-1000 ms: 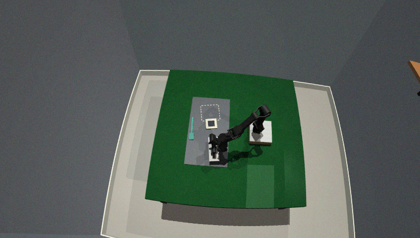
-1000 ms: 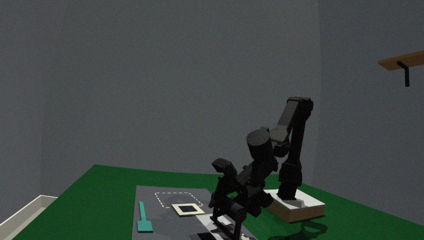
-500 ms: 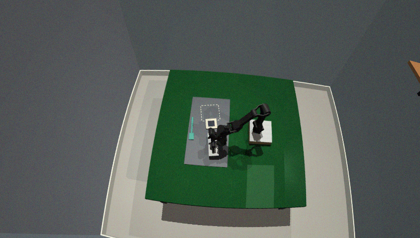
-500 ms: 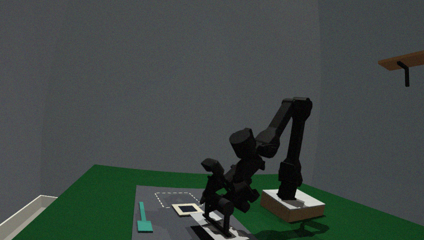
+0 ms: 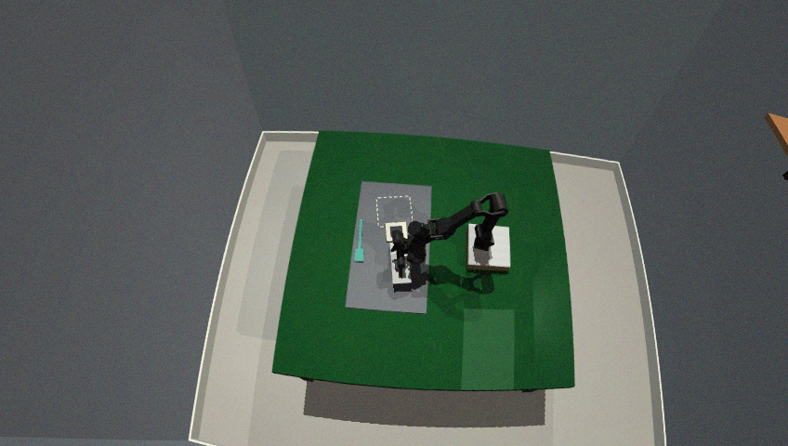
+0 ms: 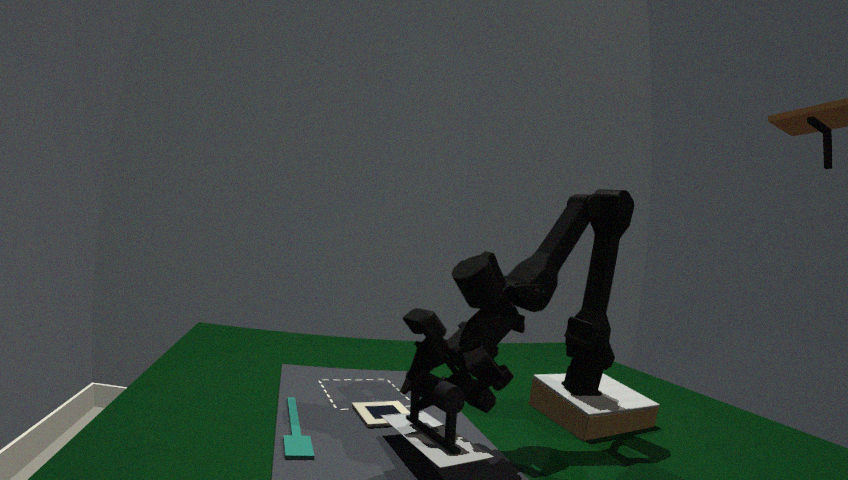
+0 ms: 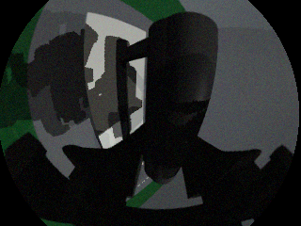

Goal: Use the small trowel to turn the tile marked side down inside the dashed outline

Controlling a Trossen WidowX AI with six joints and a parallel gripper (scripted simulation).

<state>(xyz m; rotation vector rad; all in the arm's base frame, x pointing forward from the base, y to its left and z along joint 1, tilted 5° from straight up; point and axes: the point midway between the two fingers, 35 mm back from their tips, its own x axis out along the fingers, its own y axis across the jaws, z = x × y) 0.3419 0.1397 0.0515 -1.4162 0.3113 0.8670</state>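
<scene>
My gripper tip is now 30 mm short of the grey mat, 90 mm to the left of it and 110 mm above it. From my gripper tip the other things lie so: teal trowel 160 mm ahead, 40 mm to the right, 80 mm below; cream tile 20 mm ahead, 140 mm to the right, 80 mm below.
</scene>
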